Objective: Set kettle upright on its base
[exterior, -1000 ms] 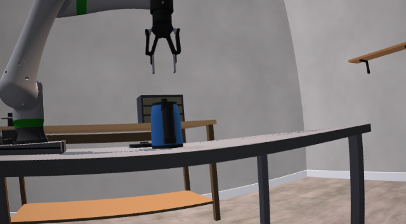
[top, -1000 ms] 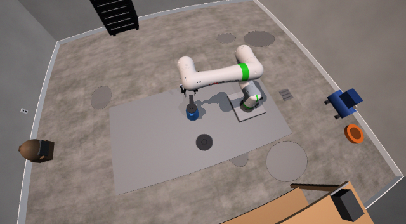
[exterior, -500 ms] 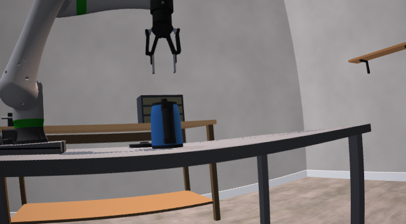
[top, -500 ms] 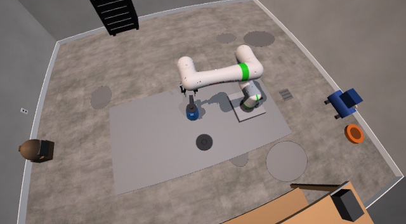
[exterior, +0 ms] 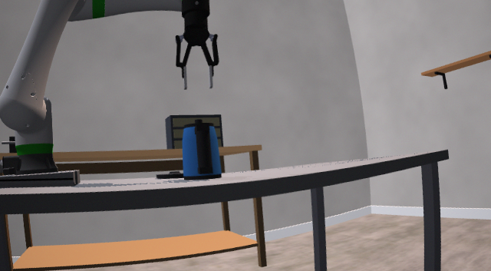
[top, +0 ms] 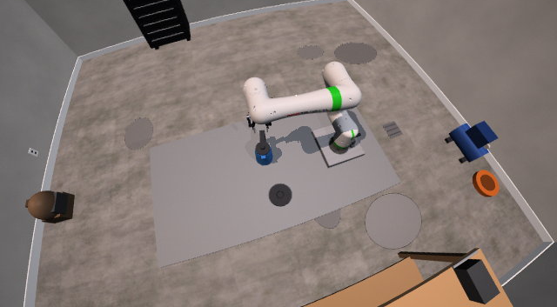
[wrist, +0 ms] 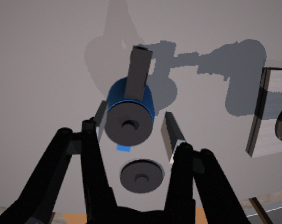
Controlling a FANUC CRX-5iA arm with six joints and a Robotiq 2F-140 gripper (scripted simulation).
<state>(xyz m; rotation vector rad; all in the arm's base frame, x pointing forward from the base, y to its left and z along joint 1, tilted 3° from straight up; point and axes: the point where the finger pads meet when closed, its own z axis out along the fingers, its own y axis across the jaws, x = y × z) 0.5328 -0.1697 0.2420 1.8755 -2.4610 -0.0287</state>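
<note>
Right now the blue kettle is 210 mm below my hand, 30 mm to the left of it and 10 mm ahead of it. Round my hand: round black base: 360 mm to the left, 290 mm below, 10 mm ahead.
</note>
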